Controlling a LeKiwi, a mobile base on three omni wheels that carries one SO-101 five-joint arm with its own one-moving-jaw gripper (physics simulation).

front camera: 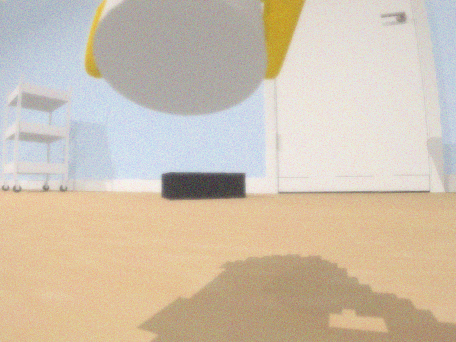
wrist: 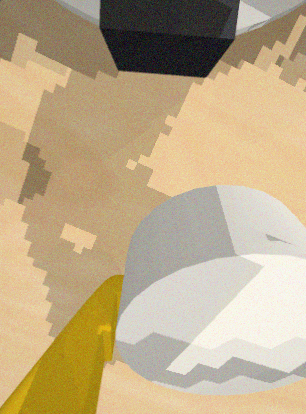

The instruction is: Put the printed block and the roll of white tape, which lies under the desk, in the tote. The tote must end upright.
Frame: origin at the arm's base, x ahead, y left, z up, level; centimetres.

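Seen in the pictures: hand, tool point: (front camera: 261, 65) (wrist: 127, 291).
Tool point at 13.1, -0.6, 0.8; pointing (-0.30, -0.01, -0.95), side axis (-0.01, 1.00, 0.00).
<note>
A point is followed by its place in that frame, as x, y, z.
My gripper (front camera: 182, 75) is shut on the roll of white tape (front camera: 180, 47) @[11.5, 1.7, 0.6] (wrist: 200, 285) @[11.4, 0.8, 3.2]. In the front view the roll's flat round face is high in the picture, with a yellow jaw on each side, above the floor. In the wrist view the roll is at the lower right against one yellow jaw; the other jaw is out of the picture. A black box-shaped thing (front camera: 203, 185) @[101.3, 11.8, -3.8], possibly the tote, stands upright on the floor ahead; its inside is hidden. The printed block cannot be made out in either view.
A white three-shelf cart (front camera: 18, 137) @[148.6, 138.4, 26.4] stands at the far left by the blue wall. A white door (front camera: 350, 110) @[134.4, -60.9, 34.2] is at the back right. The robot's shadow falls on the wooden floor (front camera: 100, 240) @[30.8, 14.3, -8.9] (wrist: 250, 135) @[7.9, 5.9, -9.0]. A dark part of the robot (wrist: 165, 50) @[5.8, 0.0, -2.5] shows at the wrist view's top.
</note>
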